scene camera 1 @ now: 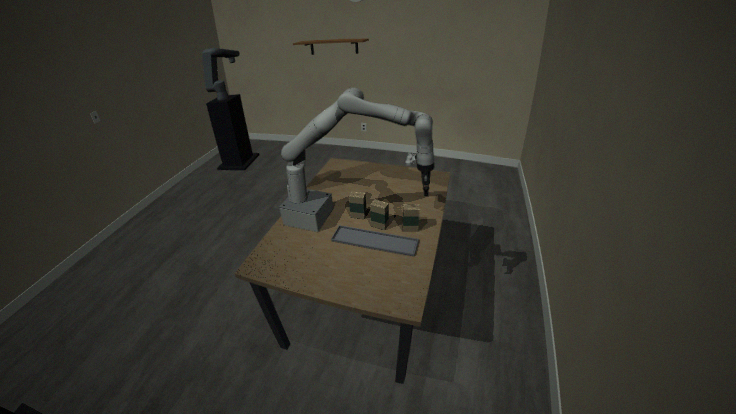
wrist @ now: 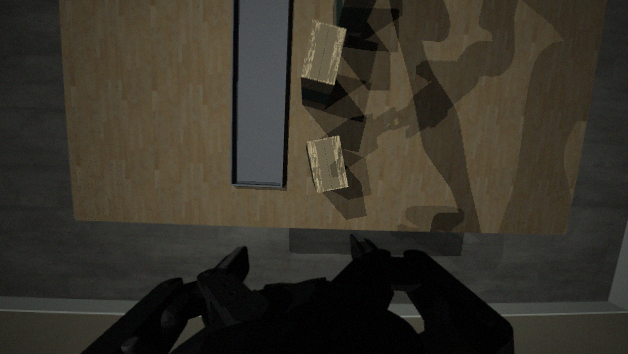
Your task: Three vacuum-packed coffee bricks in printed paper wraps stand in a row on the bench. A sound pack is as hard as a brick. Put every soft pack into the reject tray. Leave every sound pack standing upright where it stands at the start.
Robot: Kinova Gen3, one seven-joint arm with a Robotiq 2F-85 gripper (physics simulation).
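Pixels of known places: gripper, fingertip midpoint: (scene camera 1: 426, 190) (wrist: 300, 251); arm's base, origin of the base link: (scene camera 1: 298, 198).
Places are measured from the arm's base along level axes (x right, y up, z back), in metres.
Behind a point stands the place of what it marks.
Three cream packs with a green band stand upright in a row behind the reject tray (scene camera 1: 375, 241) {z -0.434, x 0.165, y -0.113 m} (wrist: 261, 100) {z -0.454, x 0.159, y -0.114 m}. The left pack (scene camera 1: 357, 205) {z -0.319, x -0.010, y -0.029 m} is nearest the robot base; in the wrist view a sliver of this pack (wrist: 339, 11) {z -0.336, x -0.009, y -0.048 m} shows at the top edge. The middle pack (scene camera 1: 379, 214) {z -0.443, x 0.064, y -0.023 m} (wrist: 324, 52) {z -0.441, x 0.036, y 0.023 m} is turned slightly. The right pack (scene camera 1: 410, 218) {z -0.598, x 0.072, y -0.030 m} (wrist: 327, 164) {z -0.599, x 0.048, y 0.023 m} stands nearest the bench's right edge. The tray holds no pack. My gripper (scene camera 1: 426, 194) {z -0.662, x 0.093, y 0.152 m} (wrist: 300, 251) {z -0.662, x 0.093, y 0.152 m} is open and empty, pointing down above and behind the right pack, well apart from it. Softness cannot be told by sight.
The wooden bench (scene camera 1: 334, 278) {z -0.286, x 0.423, y -0.117 m} (wrist: 150, 125) {z -0.481, x 0.402, y -0.116 m} carries the robot's grey base block (scene camera 1: 301, 218) {z -0.046, x 0.111, y -0.044 m} at its left. Arm shadows fall across the bench behind the packs. A black pedestal (scene camera 1: 230, 131) with a grey device stands on the floor at the back left. A shelf (scene camera 1: 330, 41) hangs on the wall.
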